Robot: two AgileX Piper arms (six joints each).
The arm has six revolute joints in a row. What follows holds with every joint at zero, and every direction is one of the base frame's. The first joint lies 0.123 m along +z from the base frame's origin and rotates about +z. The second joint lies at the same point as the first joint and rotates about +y. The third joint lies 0.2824 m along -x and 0.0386 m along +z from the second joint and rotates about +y. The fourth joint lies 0.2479 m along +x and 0.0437 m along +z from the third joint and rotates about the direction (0.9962, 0, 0.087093). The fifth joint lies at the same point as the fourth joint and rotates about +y. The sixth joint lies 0.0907 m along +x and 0.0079 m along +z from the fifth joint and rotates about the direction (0.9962, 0, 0.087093). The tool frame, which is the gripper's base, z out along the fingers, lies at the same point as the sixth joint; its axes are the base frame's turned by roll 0, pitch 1.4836 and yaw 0 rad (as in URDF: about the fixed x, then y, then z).
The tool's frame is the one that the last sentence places.
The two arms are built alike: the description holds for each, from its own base.
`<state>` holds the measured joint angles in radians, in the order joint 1, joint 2, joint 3, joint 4, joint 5, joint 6, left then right.
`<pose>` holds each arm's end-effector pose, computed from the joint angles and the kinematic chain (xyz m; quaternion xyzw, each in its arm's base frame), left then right.
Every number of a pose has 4 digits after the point. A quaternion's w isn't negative.
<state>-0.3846 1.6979 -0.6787 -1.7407 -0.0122 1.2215 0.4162 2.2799 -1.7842 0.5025 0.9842 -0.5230</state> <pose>0.2742 -0.1098 0.1368 -0.0658 0.9475 -0.1315 0.2841 0.4168 0.2242 0.1517 -0.3308 0.9140 0.2136 0.0977</pose>
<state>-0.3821 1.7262 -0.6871 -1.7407 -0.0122 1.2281 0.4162 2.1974 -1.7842 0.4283 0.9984 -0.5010</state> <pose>0.2768 -0.1101 0.1302 -0.0640 0.9507 -0.1261 0.2762 0.4132 0.2174 0.1878 -0.3466 0.9104 0.1862 0.1281</pose>
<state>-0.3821 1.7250 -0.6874 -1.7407 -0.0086 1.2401 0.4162 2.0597 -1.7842 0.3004 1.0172 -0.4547</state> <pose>0.2768 -0.1104 0.1307 -0.0577 0.9507 -0.1264 0.2771 0.4026 0.2030 0.2472 -0.3610 0.9044 0.1360 0.1822</pose>
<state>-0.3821 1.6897 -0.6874 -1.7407 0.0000 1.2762 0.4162 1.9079 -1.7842 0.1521 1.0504 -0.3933</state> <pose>0.2762 -0.1110 0.1413 -0.0390 0.9459 -0.1323 0.2936 0.3826 0.1822 0.3098 -0.3620 0.8981 0.0758 0.2380</pose>
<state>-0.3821 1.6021 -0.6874 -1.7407 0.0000 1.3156 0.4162 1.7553 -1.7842 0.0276 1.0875 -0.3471</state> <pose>0.2736 -0.1100 0.1673 -0.0200 0.9315 -0.1426 0.3340 0.3536 0.1587 0.3692 -0.3535 0.8875 0.0238 0.2946</pose>
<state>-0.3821 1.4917 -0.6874 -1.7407 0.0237 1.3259 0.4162 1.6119 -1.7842 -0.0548 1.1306 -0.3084</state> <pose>0.2668 -0.1095 0.1998 -0.0100 0.9093 -0.1711 0.3791 0.3178 0.1355 0.4196 -0.3351 0.8772 -0.0088 0.3436</pose>
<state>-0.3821 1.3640 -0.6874 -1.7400 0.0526 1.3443 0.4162 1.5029 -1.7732 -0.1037 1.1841 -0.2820</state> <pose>0.2548 -0.1075 0.2363 0.0062 0.8797 -0.2013 0.4308 0.2853 0.1166 0.4491 -0.3189 0.8739 -0.0274 0.3657</pose>
